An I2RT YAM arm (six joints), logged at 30 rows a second.
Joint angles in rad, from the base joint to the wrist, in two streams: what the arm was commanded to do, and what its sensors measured. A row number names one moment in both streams.
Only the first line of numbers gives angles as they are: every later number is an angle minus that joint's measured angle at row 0.
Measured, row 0:
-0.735 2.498 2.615 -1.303 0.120 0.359
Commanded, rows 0 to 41:
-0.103 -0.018 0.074 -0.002 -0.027 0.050
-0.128 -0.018 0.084 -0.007 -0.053 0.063
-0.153 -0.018 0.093 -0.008 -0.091 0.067
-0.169 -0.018 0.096 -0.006 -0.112 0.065
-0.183 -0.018 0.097 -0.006 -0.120 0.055
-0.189 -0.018 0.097 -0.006 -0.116 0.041
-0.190 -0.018 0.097 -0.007 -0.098 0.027
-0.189 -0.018 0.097 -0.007 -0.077 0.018
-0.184 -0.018 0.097 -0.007 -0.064 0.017
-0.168 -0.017 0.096 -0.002 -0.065 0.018
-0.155 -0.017 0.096 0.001 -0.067 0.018
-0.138 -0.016 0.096 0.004 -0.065 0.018
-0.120 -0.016 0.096 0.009 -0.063 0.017
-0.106 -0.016 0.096 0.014 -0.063 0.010
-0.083 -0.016 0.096 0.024 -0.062 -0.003
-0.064 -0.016 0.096 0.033 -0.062 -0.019
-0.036 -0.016 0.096 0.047 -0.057 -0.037
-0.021 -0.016 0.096 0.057 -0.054 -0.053
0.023 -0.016 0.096 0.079 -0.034 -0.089
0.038 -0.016 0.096 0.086 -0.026 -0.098
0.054 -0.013 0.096 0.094 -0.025 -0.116
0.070 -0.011 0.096 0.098 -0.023 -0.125
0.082 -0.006 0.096 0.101 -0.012 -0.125
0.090 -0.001 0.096 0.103 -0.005 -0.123
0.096 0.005 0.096 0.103 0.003 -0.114
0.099 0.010 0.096 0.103 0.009 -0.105
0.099 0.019 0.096 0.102 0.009 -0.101
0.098 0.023 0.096 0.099 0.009 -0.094
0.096 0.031 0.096 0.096 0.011 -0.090
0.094 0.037 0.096 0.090 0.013 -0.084
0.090 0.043 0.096 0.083 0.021 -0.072
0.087 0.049 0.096 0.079 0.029 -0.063
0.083 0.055 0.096 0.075 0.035 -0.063
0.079 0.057 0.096 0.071 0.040 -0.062
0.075 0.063 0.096 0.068 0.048 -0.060
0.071 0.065 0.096 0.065 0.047 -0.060
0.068 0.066 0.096 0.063 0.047 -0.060
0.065 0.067 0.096 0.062 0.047 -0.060
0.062 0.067 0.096 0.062 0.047 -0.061
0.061 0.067 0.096 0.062 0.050 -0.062
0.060 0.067 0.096 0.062 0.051 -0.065
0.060 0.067 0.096 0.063 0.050 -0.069
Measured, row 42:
0.062 0.062 0.080 0.065 0.027 -0.074
